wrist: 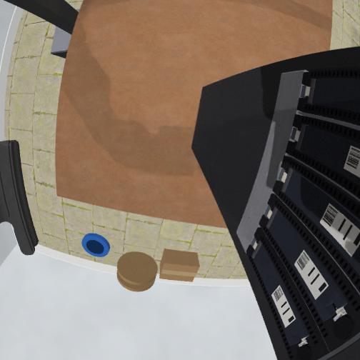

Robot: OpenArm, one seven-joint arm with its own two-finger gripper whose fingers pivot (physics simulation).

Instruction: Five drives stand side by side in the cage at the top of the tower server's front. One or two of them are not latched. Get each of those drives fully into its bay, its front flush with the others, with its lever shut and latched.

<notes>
In view: a black tower server [232,124].
</notes>
